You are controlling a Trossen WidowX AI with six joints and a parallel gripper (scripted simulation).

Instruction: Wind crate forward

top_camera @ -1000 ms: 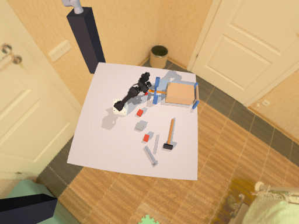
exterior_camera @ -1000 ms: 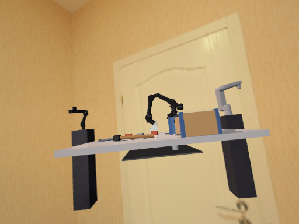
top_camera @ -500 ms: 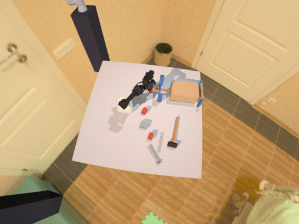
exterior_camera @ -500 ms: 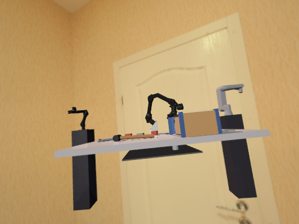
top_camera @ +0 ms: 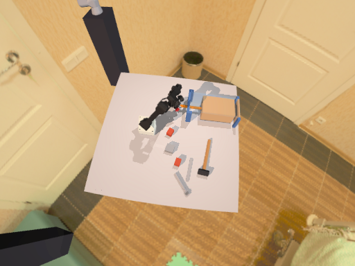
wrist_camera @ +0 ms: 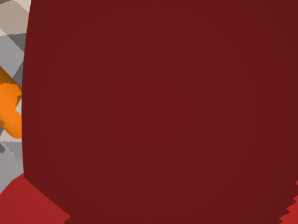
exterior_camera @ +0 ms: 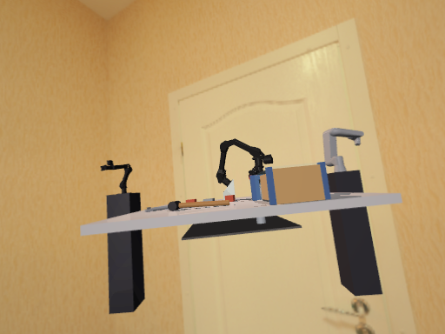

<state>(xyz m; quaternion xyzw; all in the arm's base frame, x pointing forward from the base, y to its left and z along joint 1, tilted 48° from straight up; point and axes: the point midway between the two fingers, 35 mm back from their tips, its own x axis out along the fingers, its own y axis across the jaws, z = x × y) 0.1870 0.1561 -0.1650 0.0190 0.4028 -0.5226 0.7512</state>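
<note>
Right now the red knob is 5 cm above my gripper tip, 4 cm to the right of it and 3 cm ahead of it. Round my gripper tip: winch handle: 2 cm above, 1 cm to the right, 1 cm ahead; blue frame: 13 cm ahead, 5 cm to the left, 2 cm above; white winch: 6 cm below, 4 cm behind, 3 cm to the left.
</note>
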